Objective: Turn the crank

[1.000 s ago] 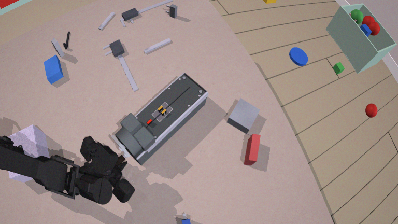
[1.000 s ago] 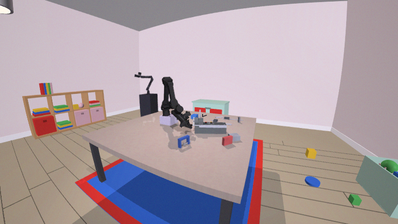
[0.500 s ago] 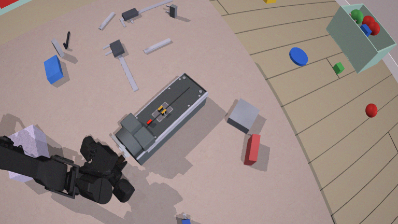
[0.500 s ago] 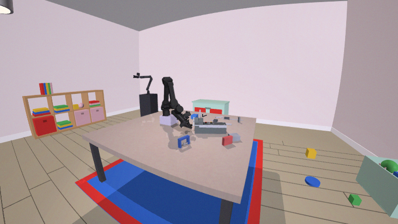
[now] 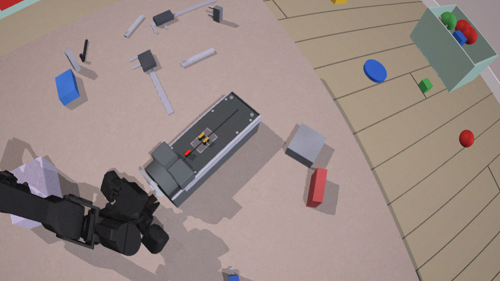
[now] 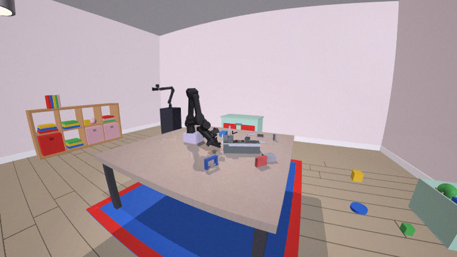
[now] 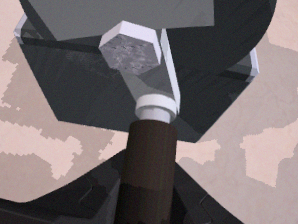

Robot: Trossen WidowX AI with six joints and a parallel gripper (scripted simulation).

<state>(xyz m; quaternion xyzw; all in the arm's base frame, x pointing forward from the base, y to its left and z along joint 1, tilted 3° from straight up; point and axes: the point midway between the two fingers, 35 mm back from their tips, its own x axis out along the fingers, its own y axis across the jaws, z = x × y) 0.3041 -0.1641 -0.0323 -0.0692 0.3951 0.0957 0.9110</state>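
Now: gripper tip 20 mm past the dark brown crank handle and 30 mm below it. Also, from my gripper tip: red pointer (110 mm ahead, 40 mm to the left, 50 mm above); red block (310 mm ahead, 160 mm to the right, 10 mm below); grey block (350 mm ahead, 60 mm to the right, 20 mm below).
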